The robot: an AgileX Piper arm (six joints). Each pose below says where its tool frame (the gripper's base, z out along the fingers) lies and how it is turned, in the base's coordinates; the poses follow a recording.
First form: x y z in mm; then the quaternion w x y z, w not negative.
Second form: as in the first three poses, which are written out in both.
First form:
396 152 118 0.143 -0.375 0.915 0.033
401 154 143 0.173 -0.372 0.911 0.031
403 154 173 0.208 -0.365 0.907 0.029
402 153 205 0.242 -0.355 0.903 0.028
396 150 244 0.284 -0.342 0.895 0.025
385 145 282 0.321 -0.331 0.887 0.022
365 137 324 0.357 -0.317 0.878 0.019
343 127 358 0.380 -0.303 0.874 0.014
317 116 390 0.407 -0.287 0.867 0.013
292 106 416 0.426 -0.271 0.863 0.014
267 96 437 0.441 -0.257 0.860 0.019
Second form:
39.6 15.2 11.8 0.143 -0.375 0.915 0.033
40.1 15.4 14.3 0.173 -0.372 0.911 0.031
40.3 15.4 17.3 0.208 -0.365 0.907 0.029
40.2 15.3 20.5 0.242 -0.355 0.903 0.028
39.6 15.0 24.4 0.284 -0.342 0.895 0.025
38.5 14.5 28.2 0.321 -0.331 0.887 0.022
36.5 13.7 32.4 0.357 -0.317 0.878 0.019
34.3 12.7 35.8 0.380 -0.303 0.874 0.014
31.7 11.6 39.0 0.407 -0.287 0.867 0.013
29.2 10.6 41.6 0.426 -0.271 0.863 0.014
26.7 9.6 43.7 0.441 -0.257 0.860 0.019

